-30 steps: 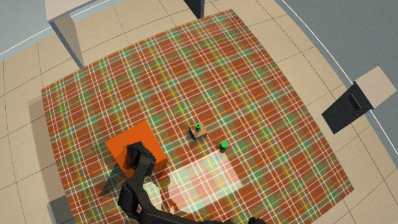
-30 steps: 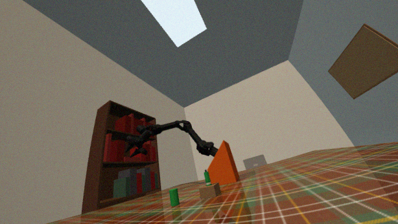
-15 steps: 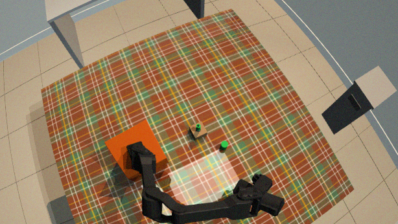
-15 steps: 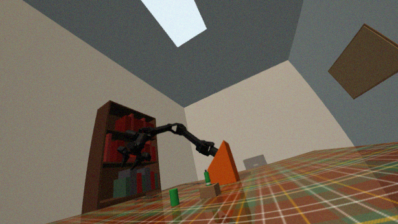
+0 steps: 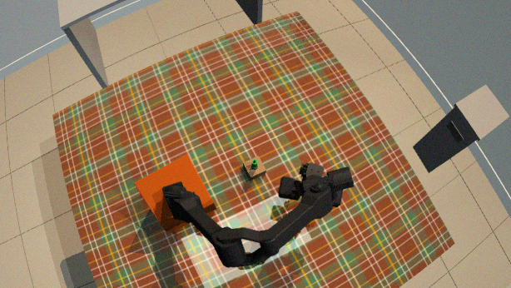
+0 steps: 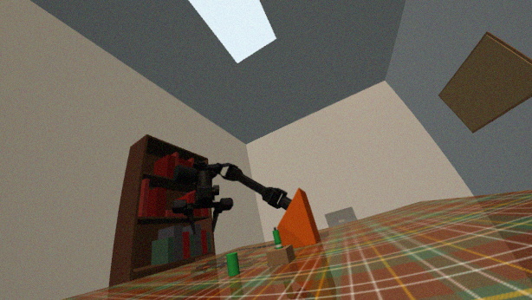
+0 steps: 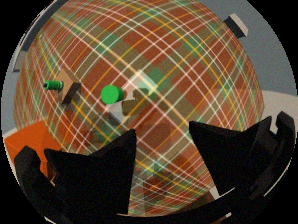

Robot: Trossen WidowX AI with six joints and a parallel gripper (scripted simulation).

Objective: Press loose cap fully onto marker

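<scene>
The green cap is 100 mm below my gripper tip, 70 mm to the left of it and 30 mm behind it. From my gripper tip the other things lie so: brown holder block: 180 mm to the left, 110 mm behind, 100 mm below.
</scene>
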